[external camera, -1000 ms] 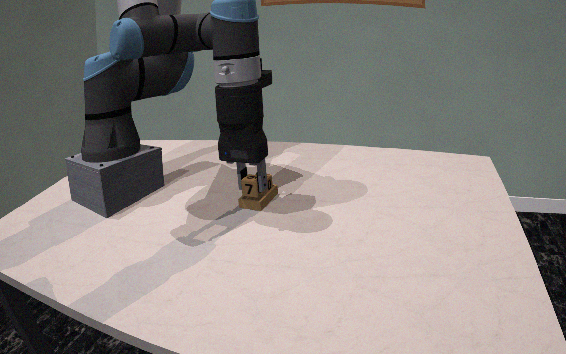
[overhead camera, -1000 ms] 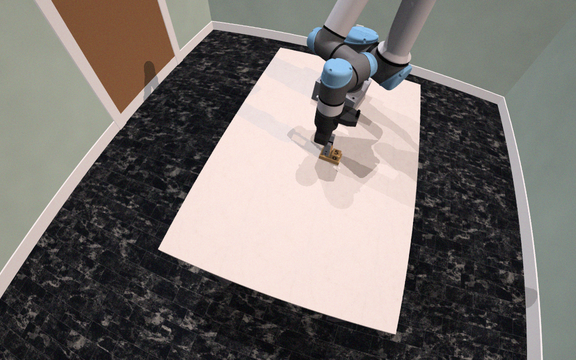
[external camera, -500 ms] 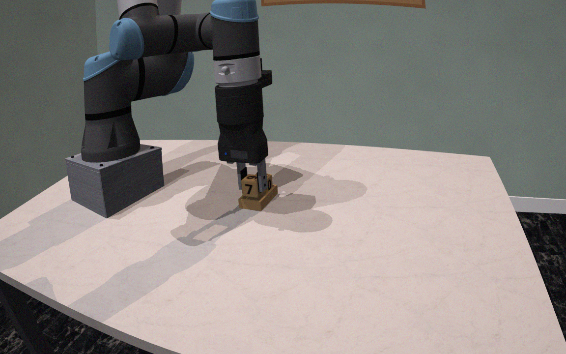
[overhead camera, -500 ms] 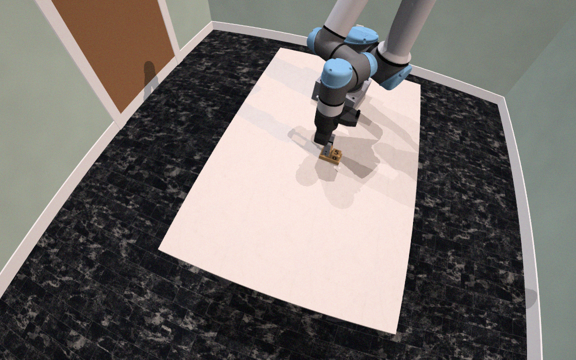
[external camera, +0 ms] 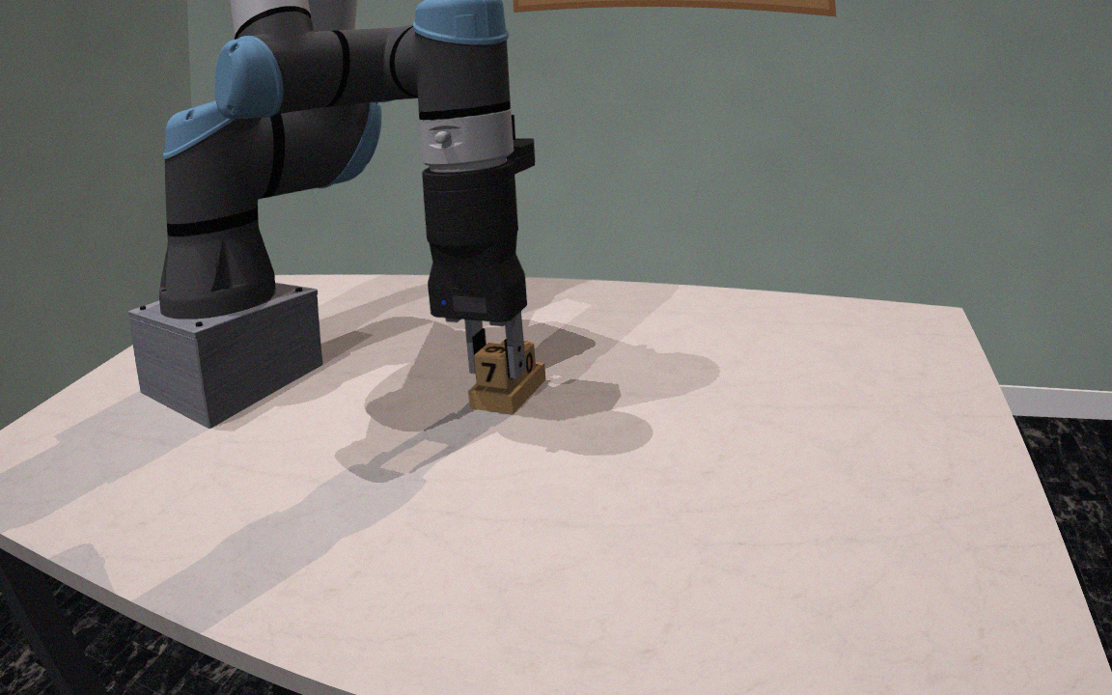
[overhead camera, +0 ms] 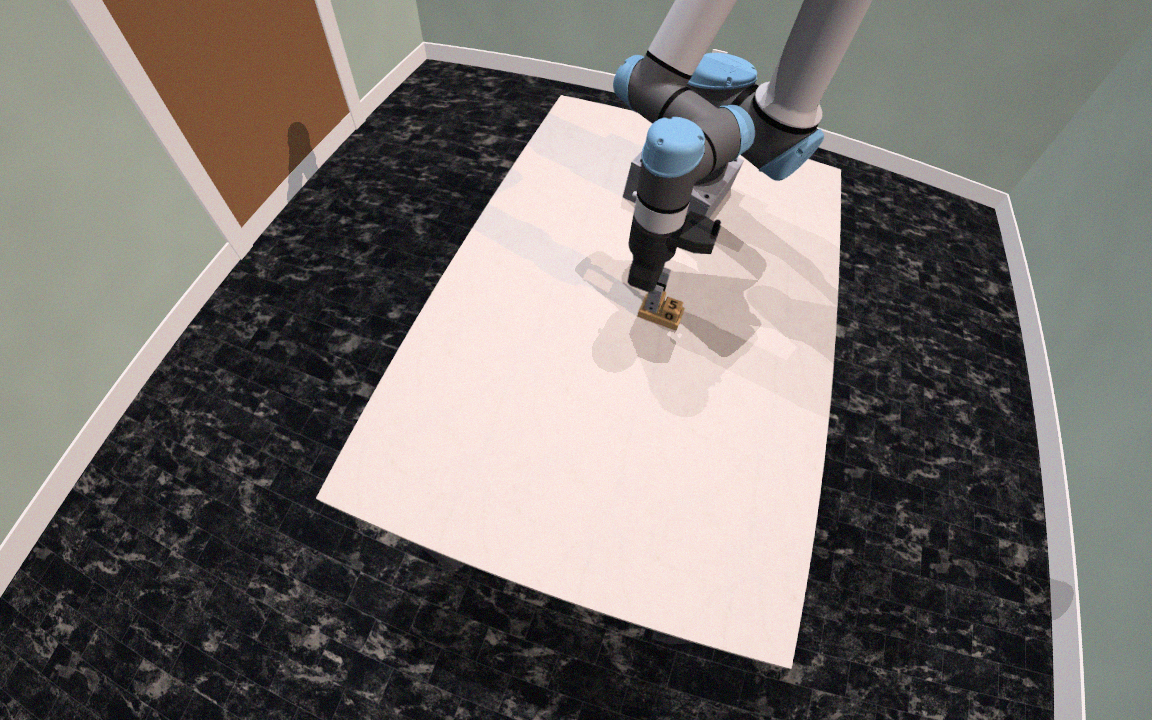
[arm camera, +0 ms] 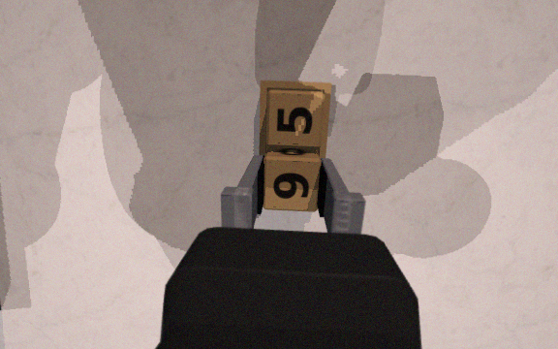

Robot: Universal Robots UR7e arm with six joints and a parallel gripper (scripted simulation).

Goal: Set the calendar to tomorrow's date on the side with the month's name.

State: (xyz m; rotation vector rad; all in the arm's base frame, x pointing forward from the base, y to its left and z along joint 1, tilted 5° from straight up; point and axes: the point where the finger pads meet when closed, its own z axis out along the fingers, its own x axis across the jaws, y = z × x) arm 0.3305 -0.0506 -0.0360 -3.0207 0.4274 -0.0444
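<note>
Right now my hand is 20 mm to the right of the wooden calendar tray and 40 mm above it.
</note>
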